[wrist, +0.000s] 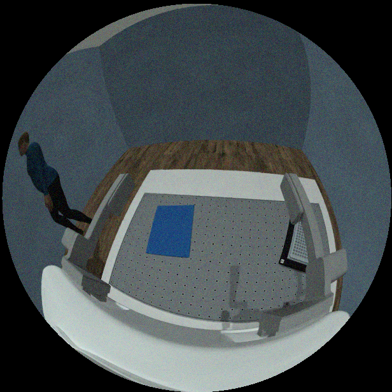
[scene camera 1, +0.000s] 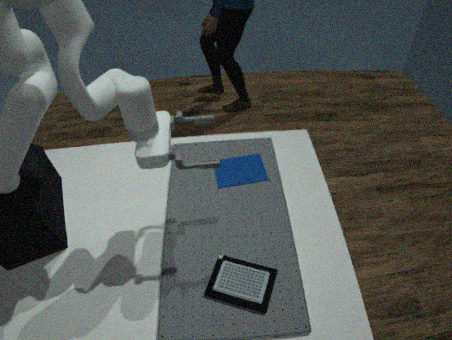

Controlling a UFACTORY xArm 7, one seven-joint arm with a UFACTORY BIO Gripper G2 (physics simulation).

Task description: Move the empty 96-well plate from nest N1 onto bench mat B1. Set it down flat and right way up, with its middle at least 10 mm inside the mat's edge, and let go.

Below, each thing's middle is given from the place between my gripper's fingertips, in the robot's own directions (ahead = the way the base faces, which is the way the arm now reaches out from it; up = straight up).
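Positions relative to my hand: clear 96-well plate [scene camera 1: 240,281], 70 mm ahead of it, 260 mm to the right of it, 250 mm below it; black nest N1 [scene camera 1: 244,303], 70 mm ahead of it, 260 mm to the right of it, 260 mm below it; blue bench mat B1 [scene camera 1: 247,169], 40 mm ahead of it, 140 mm to the left of it, 260 mm below it.
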